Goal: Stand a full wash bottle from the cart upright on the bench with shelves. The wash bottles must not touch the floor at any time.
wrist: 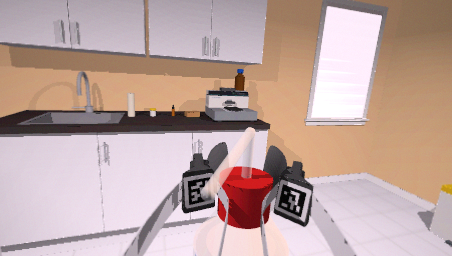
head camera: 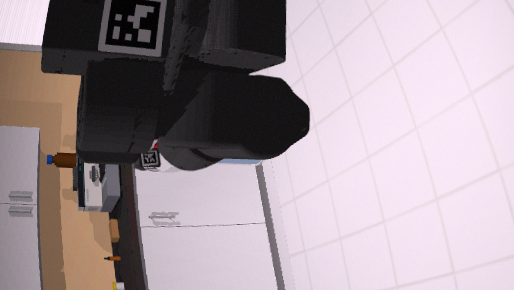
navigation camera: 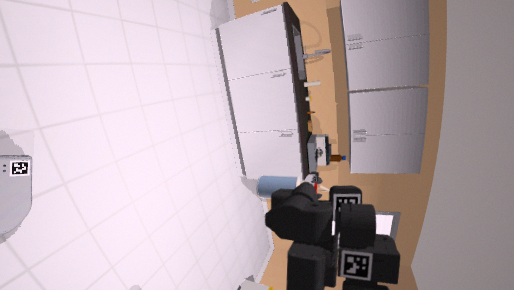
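Places are measured from the robot's base along level axes (x ahead, y left, z up), in metres.
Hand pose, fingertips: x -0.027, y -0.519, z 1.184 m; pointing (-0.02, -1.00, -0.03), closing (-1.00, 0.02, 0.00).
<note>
After its pixels a point has its place.
The wash bottle (head camera: 242, 161) @(x 0.001, y -0.453, z 1.079 m) (navigation camera: 277, 186) @(x -0.017, y -0.440, z 1.106 m) (wrist: 245, 202) has a red cap, a pale bent spout and a bluish body. It hangs upright in my gripper (navigation camera: 315, 185) @(x -0.028, y -0.519, z 1.184 m) (wrist: 247, 161) @(x -0.028, y -0.519, z 1.184 m). The two fingers are shut around the red cap, one on each side, in the wrist view. In the head view the wrist hides most of the bottle, and the lower body is out of the wrist view. The bench with shelves and the cart cannot be made out in these views.
A dark-topped counter (wrist: 170, 121) with white cabinets (navigation camera: 265, 105) @(x 0.568, y -1.775, z 0.541 m) stands ahead. It bears a sink (wrist: 75, 118), a grey-white instrument (navigation camera: 320, 150) @(x 0.103, y -2.231, z 1.038 m) (wrist: 229, 106) and small items. A brown bottle (head camera: 65, 160) @(x 0.013, y -2.323, z 1.206 m) (wrist: 240, 81) stands behind the instrument. A window (wrist: 347, 65) is at the right.
</note>
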